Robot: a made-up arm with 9 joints. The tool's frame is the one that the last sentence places.
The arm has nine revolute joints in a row. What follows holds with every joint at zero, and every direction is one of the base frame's.
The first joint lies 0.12 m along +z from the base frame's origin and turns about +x.
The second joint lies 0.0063 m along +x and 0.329 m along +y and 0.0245 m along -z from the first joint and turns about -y.
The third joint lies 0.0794 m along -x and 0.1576 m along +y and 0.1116 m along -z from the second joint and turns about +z.
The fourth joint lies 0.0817 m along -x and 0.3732 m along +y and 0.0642 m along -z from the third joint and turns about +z.
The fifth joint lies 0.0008 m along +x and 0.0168 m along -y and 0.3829 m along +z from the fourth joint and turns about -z.
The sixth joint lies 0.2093 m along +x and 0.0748 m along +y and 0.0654 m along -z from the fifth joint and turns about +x.
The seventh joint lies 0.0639 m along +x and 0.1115 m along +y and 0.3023 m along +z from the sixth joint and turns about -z.
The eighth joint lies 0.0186 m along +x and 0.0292 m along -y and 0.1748 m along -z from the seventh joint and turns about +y.
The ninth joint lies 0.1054 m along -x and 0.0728 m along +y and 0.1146 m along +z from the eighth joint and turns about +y.
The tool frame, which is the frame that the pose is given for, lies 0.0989 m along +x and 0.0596 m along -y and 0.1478 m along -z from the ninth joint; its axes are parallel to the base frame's.
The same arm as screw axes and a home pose.
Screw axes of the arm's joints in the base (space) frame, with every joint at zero. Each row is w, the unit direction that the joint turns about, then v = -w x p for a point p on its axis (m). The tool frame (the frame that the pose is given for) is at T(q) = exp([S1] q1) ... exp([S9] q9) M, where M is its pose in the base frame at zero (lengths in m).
S1: w 1 0 0 v 0.0000 0.1200 0.0000
S2: w 0 -1 0 v 0.0955 0.0000 -0.0063
S3: w 0 0 1 v 0.4866 0.0731 0.0000
S4: w 0 0 1 v 0.8598 0.1548 0.0000
S5: w 0 0 -1 v -0.8430 -0.1540 0.0000
S6: w 1 0 0 v 0.0000 0.2372 -0.9178
S7: w 0 0 -1 v -1.0293 0.1192 0.0000
S8: w 0 1 0 v -0.3647 0.0000 0.1378
S9: w 0 1 0 v -0.4793 0.0000 0.0324
M: xyz 0.1313 1.0133 0.3315 (m) quaternion w x y z 1 0 0 0

